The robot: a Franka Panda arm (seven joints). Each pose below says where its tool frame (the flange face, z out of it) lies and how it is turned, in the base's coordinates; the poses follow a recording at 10 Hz.
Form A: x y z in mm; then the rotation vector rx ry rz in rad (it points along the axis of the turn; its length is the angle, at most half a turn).
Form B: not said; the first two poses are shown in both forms.
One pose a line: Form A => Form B
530.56, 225.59, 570.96, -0.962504, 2.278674, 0.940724 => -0.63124, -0.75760, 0.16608, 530.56; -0.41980, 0.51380, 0.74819, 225.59; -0.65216, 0.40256, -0.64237, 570.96; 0, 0, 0, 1
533.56, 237.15, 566.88, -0.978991, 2.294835, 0.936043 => -0.63356, -0.75871, 0.15156, 533.56; -0.43625, 0.51210, 0.73989, 237.15; -0.63897, 0.40265, -0.65543, 566.88; 0, 0, 0, 1
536.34, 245.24, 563.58, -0.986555, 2.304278, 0.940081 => -0.63682, -0.75811, 0.14050, 536.34; -0.44347, 0.50922, 0.73758, 245.24; -0.63071, 0.40740, -0.66048, 563.58; 0, 0, 0, 1
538.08, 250.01, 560.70, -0.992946, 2.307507, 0.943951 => -0.63723, -0.75906, 0.13332, 538.08; -0.44799, 0.50559, 0.73735, 250.01; -0.62709, 0.41013, -0.66223, 560.70; 0, 0, 0, 1
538.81, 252.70, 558.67, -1.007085, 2.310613, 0.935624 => -0.63268, -0.76367, 0.12858, 538.81; -0.45906, 0.50355, 0.73192, 252.70; -0.62369, 0.40404, -0.66915, 558.67; 0, 0, 0, 1
